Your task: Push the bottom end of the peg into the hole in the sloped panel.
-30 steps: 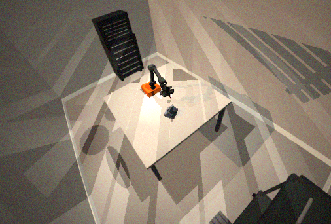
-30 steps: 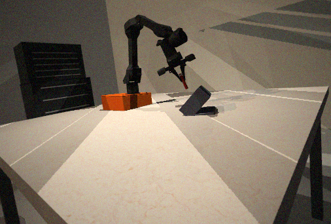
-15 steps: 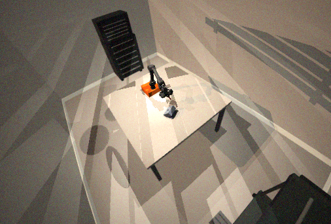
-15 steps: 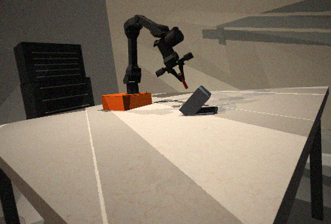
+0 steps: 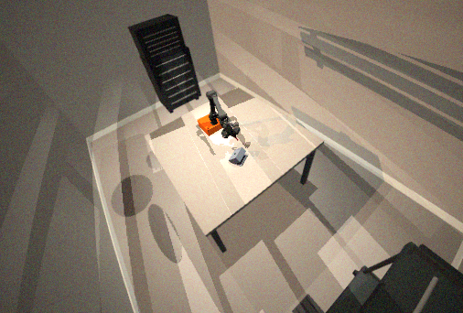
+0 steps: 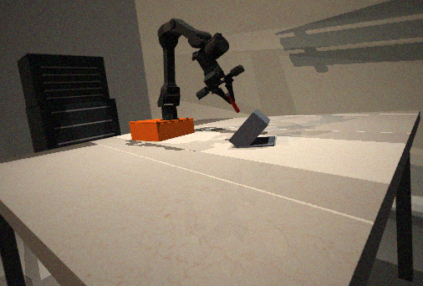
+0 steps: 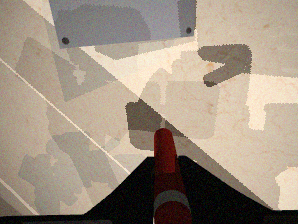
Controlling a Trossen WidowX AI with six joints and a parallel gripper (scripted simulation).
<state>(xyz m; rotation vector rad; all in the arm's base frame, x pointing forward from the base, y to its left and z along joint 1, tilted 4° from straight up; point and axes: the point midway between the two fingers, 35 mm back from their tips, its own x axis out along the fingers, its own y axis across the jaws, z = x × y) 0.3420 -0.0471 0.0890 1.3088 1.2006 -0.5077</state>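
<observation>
Right now my gripper tip is 110 mm short of the dark sloped panel, 90 mm to the left of it and 80 mm above it. From my gripper tip the other things lie so: red round peg (20 mm above, 10 mm behind).
</observation>
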